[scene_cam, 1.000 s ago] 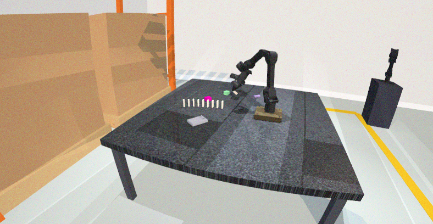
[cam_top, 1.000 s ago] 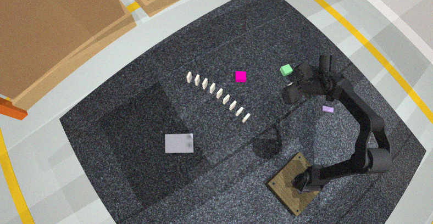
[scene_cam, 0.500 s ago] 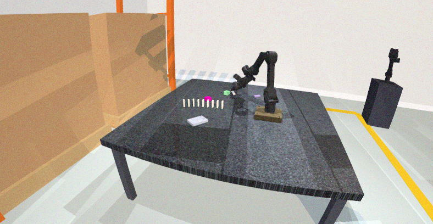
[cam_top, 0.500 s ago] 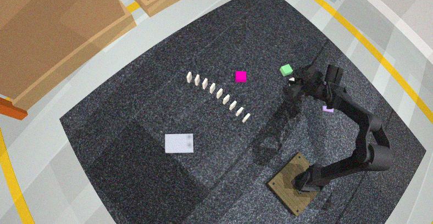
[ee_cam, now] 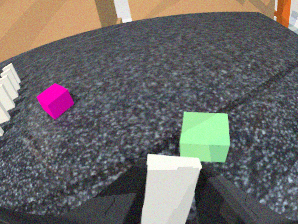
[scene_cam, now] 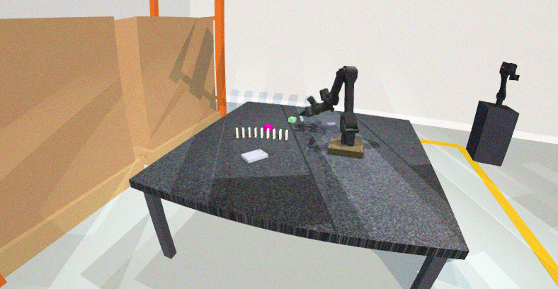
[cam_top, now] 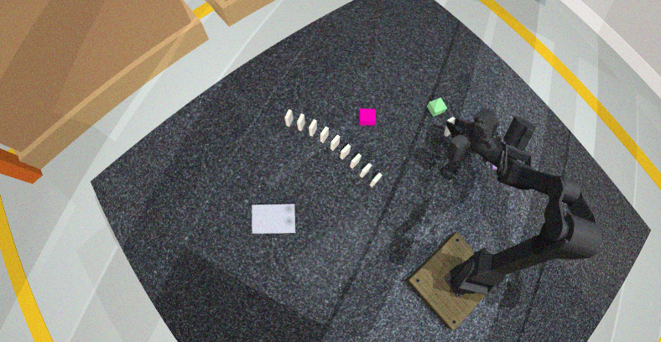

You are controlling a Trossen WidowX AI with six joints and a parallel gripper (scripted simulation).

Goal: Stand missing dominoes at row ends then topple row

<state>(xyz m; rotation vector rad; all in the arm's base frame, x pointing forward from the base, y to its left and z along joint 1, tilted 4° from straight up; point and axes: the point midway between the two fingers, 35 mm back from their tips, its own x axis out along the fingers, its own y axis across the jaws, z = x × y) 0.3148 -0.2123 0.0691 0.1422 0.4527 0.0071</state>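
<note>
Now: gripper tip 6 cm short of the green cube, 3 cm to the left of it and 5 cm above it. From my gripper tip the other things lie so: purple block (18 cm behind, 9 cm to the right, 6 cm below); then magenta cube (14 cm ahead, 16 cm to the left, 5 cm below); then flat pale pad (4 cm ahead, 51 cm to the left, 6 cm below).
</note>
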